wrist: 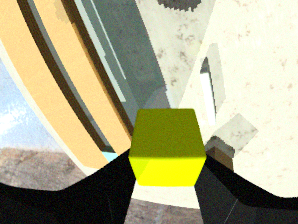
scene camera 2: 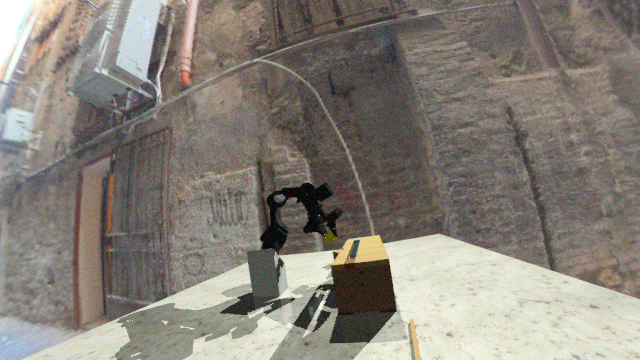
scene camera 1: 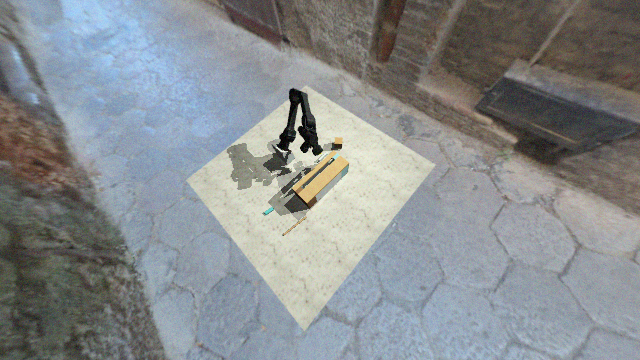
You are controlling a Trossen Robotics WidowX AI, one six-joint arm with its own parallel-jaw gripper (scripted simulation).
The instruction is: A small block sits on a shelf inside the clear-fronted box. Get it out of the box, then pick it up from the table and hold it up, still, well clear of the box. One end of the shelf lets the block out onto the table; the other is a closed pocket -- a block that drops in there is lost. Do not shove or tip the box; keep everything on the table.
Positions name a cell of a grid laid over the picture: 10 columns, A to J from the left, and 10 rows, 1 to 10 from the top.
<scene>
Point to a yellow block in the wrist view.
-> F7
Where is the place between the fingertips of the gripper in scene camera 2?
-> At F7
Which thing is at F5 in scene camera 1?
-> A clear-fronted box.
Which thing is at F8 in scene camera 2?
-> A clear-fronted box.
</scene>
